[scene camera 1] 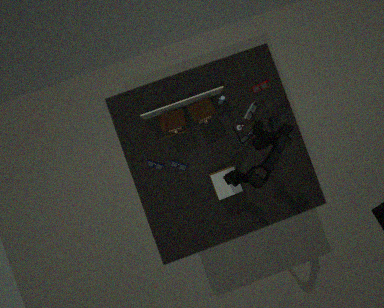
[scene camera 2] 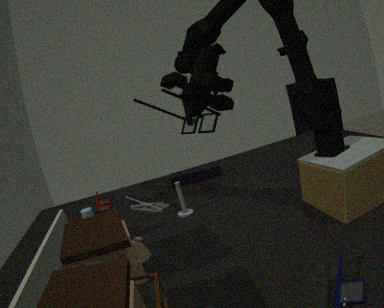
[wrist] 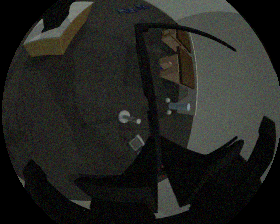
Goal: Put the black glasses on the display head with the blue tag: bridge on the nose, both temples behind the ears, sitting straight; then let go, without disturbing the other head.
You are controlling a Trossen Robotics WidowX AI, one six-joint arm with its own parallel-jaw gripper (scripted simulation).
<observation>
In view: the gripper [scene camera 2: 190,125] and a black bar [scene camera 2: 186,177].
The gripper is seen too in the wrist view [wrist: 154,139].
</observation>
